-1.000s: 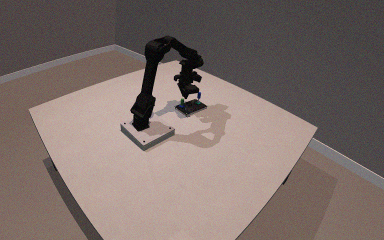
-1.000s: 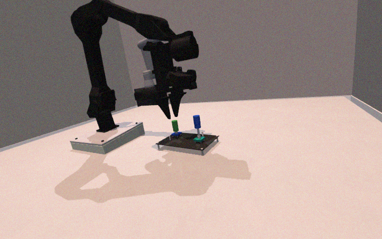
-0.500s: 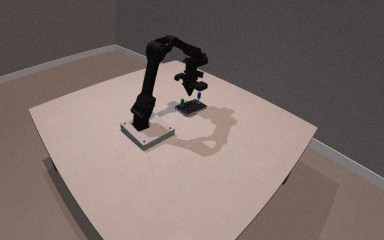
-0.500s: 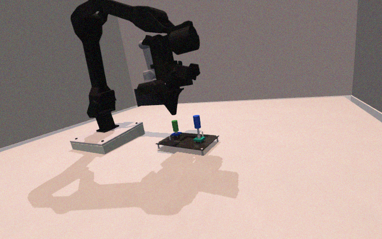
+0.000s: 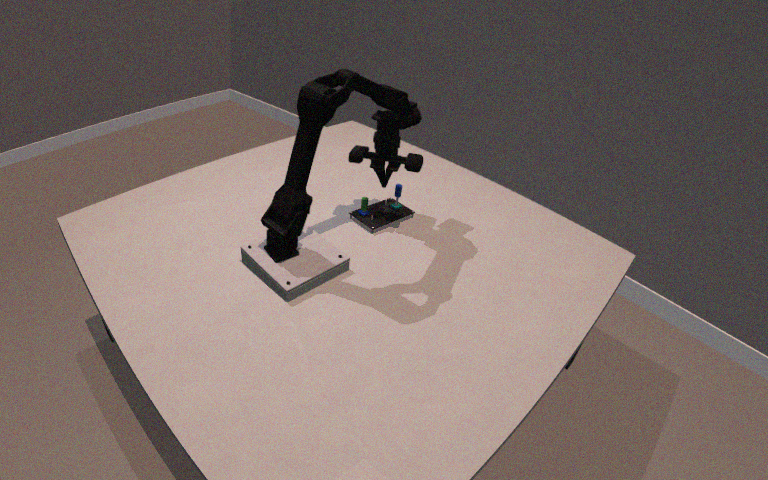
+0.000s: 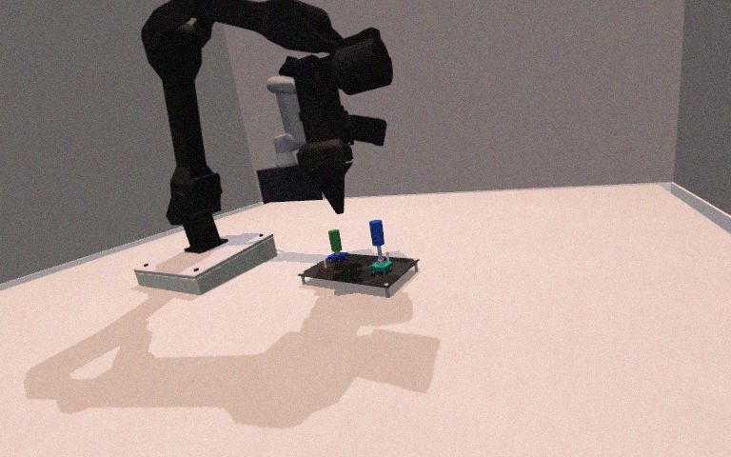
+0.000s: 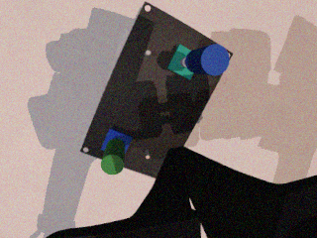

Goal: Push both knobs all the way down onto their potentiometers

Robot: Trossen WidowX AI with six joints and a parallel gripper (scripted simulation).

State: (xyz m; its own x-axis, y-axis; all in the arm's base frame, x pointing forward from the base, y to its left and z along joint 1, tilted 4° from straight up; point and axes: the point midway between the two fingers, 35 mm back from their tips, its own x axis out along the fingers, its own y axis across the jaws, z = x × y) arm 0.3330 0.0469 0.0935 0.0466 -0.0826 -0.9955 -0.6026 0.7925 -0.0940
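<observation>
My gripper tip is now 60 mm short of the blue knob and 30 mm above it. From my gripper tip the other things lie so: green knob (40 mm behind, 20 mm to the left, 50 mm below).
</observation>
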